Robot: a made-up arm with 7 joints.
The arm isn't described. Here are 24 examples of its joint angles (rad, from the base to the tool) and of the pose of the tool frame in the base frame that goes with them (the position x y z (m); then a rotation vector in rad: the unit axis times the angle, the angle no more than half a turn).
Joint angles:
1: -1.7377 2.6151 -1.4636 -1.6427 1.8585 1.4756 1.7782
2: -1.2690 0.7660 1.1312 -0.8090 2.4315 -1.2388 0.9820
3: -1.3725 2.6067 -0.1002 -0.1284 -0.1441 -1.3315 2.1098
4: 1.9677 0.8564 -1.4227 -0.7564 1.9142 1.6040 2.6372
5: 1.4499 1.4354 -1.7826 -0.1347 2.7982 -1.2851 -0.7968
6: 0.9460 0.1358 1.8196 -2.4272 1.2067 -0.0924 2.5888
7: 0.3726 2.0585 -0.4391 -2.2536 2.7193 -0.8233 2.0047
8: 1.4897 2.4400 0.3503 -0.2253 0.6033 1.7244 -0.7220
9: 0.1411 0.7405 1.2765 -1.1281 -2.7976 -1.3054 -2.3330
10: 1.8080 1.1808 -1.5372 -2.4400 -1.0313 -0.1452 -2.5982
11: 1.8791 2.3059 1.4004 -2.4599 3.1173 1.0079 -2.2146
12: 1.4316 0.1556 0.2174 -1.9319 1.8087 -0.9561 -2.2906
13: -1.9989 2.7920 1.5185 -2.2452 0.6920 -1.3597 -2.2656
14: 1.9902 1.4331 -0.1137 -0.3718 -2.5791 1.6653 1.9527
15: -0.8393 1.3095 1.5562 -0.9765 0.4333 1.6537 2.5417
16: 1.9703 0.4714 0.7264 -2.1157 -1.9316 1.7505 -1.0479
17: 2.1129 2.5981 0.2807 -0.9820 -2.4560 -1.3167 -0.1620
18: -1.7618 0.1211 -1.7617 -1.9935 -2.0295 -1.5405 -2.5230
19: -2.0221 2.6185 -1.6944 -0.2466 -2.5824 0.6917 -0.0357
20: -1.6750 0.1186 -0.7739 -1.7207 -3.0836 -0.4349 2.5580
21: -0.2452 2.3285 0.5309 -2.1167 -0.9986 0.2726 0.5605
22: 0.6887 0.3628 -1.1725 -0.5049 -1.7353 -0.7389 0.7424
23: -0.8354 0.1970 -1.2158 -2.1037 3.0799 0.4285 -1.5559
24: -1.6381 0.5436 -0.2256 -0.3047 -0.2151 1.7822 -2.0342
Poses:
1: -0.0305 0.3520 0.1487 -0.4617 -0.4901 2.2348
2: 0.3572 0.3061 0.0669 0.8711 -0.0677 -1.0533
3: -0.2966 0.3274 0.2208 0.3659 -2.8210 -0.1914
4: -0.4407 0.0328 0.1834 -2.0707 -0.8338 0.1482
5: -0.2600 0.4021 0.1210 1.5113 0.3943 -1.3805
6: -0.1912 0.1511 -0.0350 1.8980 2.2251 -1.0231
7: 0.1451 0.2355 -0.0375 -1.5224 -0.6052 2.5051
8: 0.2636 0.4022 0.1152 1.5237 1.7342 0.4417
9: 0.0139 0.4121 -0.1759 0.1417 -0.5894 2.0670
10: -0.2381 -0.0093 0.0515 -0.4107 1.7712 2.3792
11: 0.2006 0.1186 -0.0573 -1.6281 -0.8401 -1.7326
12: -0.2274 0.0826 -0.2345 1.4578 0.1344 -0.0004
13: -0.2587 0.0162 -0.1077 0.5015 -1.1688 -0.9693
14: -0.2483 0.3925 0.1664 0.3321 0.1042 -2.1521
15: 0.0748 0.4464 0.0947 1.7199 -0.0462 -1.9330
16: -0.2481 0.1766 -0.0042 -1.3780 -2.2496 0.6591
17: 0.1731 0.3867 -0.1841 1.5616 -1.3801 0.9349
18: 0.1939 -0.2451 -0.0939 0.6356 -0.2579 -1.7045
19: -0.2415 0.4308 0.0238 1.0466 2.3488 -1.1905
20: 0.2334 -0.2712 0.0997 -0.5724 2.3897 1.6080
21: 0.1294 0.0757 0.2649 -1.9562 1.0819 1.3855
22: -0.2733 0.0503 -0.4037 -1.3366 0.2638 -1.6428
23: 0.1911 -0.1886 -0.1482 -2.2888 -0.5174 -1.0224
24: 0.4775 0.0406 0.1207 0.6287 0.6554 -1.6849
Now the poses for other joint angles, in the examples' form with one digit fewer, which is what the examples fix.
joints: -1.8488 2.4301 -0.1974 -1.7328 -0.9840 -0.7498 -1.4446
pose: -0.161 0.198 0.267 -1.695 -1.597 0.341
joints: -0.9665 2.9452 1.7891 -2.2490 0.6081 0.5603 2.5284
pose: -0.246 -0.097 0.091 -0.759 -1.857 -2.112
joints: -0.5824 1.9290 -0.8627 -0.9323 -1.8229 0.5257 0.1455
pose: 0.164 0.423 0.107 -2.204 -1.153 1.641
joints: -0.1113 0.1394 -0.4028 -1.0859 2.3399 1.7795 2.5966
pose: 0.218 -0.025 -0.396 0.190 2.608 1.325
